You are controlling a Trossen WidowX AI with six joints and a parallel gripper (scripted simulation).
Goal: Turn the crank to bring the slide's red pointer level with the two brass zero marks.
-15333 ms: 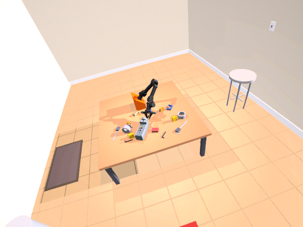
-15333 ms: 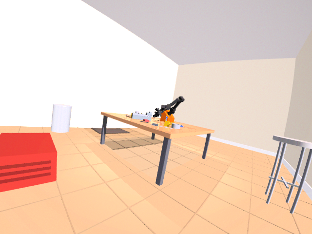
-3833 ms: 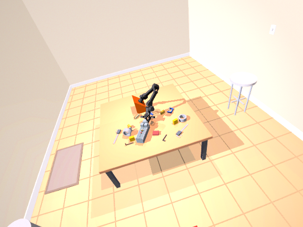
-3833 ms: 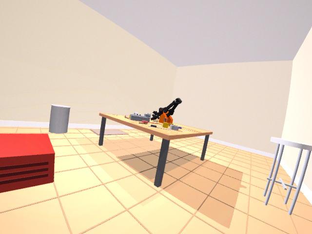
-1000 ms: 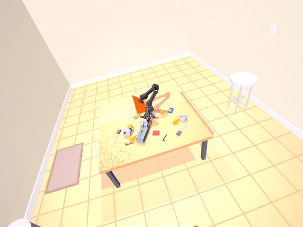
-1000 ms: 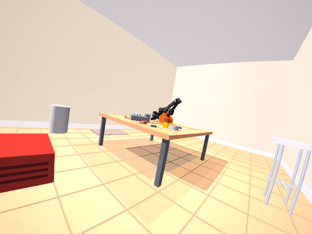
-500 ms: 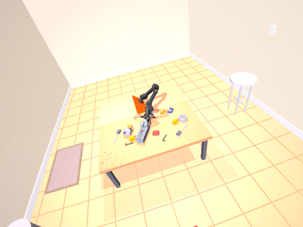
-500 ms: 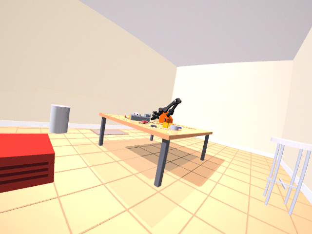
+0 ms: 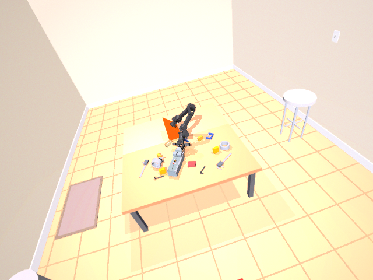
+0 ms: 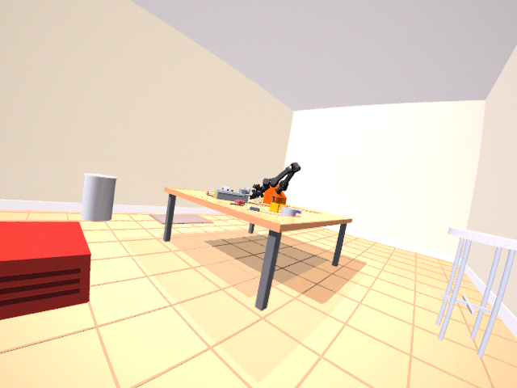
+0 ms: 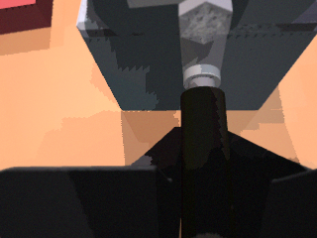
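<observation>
Right now the red pointer is 18 cm ahead of my gripper tip, 10 cm to the right of it and 5 cm above it. Also, from my gripper tip: dark crank handle: 3 cm above, 2 cm behind, 1 cm to the left; then red block: 18 cm ahead, 7 cm to the left, 2 cm below.
</observation>
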